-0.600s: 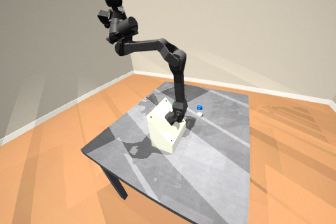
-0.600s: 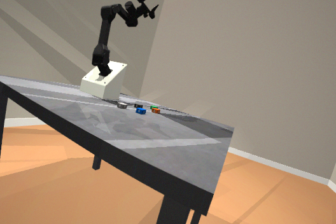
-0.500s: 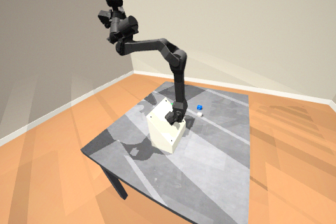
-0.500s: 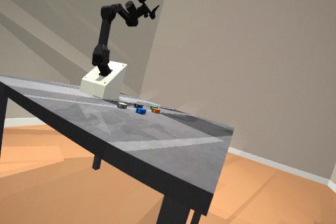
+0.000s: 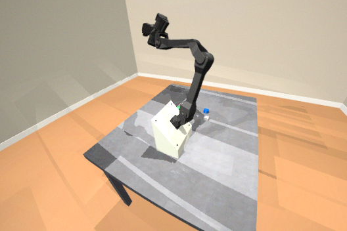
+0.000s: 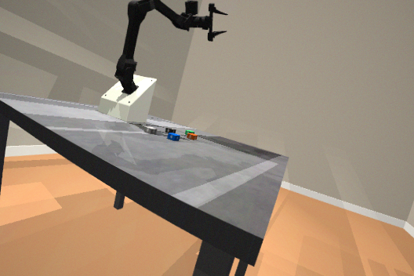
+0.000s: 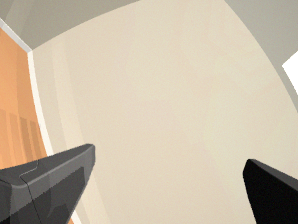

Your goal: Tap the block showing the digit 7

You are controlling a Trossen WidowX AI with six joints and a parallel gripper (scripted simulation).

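Right now the green block is 600 mm below my gripper tip, 120 mm to the right of it and 10 mm ahead of it. Round my gripper tip: orange block (600 mm below, 190 mm to the right, 60 mm ahead); black block (600 mm below, 230 mm to the right, 30 mm behind); blue block (600 mm below, 330 mm to the right, 70 mm ahead).
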